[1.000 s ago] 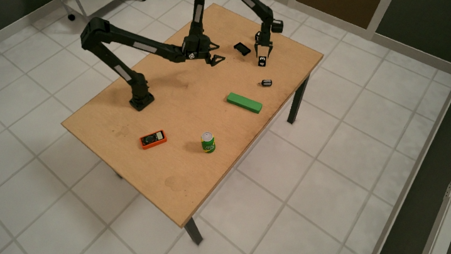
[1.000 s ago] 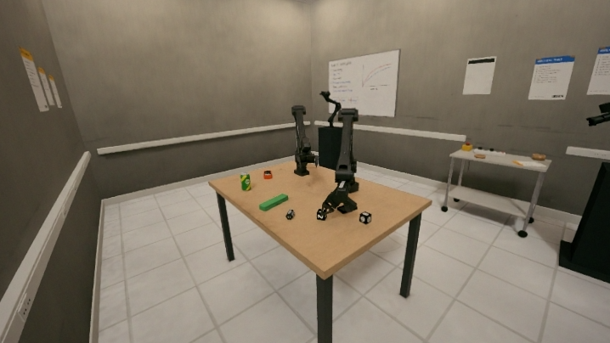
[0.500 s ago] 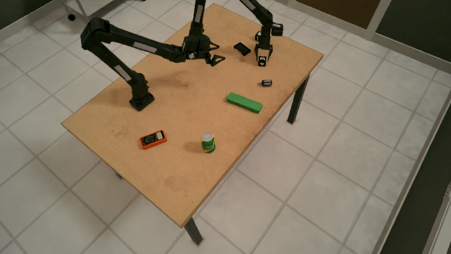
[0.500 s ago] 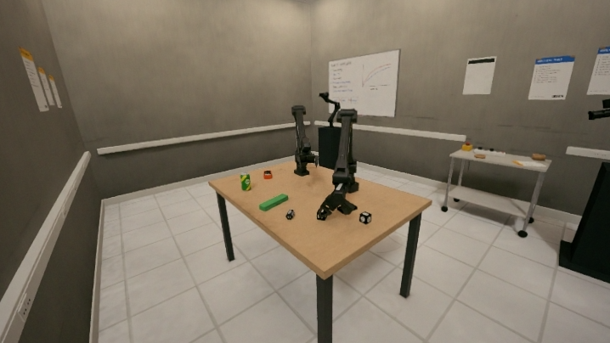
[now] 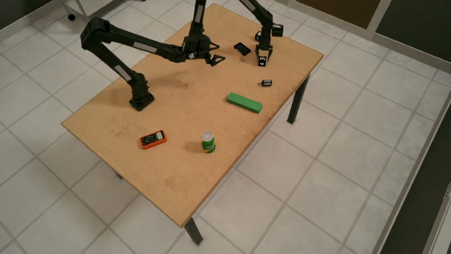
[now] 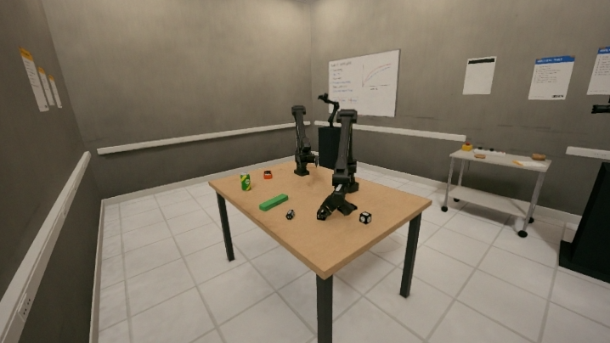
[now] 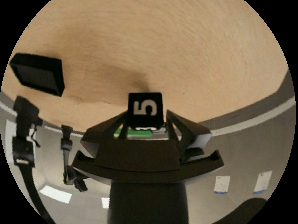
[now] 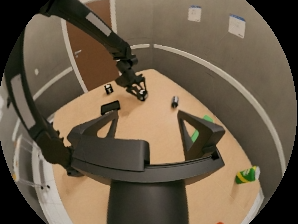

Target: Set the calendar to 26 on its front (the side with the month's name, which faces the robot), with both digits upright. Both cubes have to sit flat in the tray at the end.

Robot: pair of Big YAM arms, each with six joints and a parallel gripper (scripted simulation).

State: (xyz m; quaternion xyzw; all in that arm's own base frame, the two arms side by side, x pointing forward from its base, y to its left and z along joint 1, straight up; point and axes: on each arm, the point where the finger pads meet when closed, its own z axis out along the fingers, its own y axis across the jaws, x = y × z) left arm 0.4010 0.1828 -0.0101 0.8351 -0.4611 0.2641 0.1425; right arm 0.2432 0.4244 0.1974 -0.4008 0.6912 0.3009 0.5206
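Now: the black calendar cube right at my left hand.
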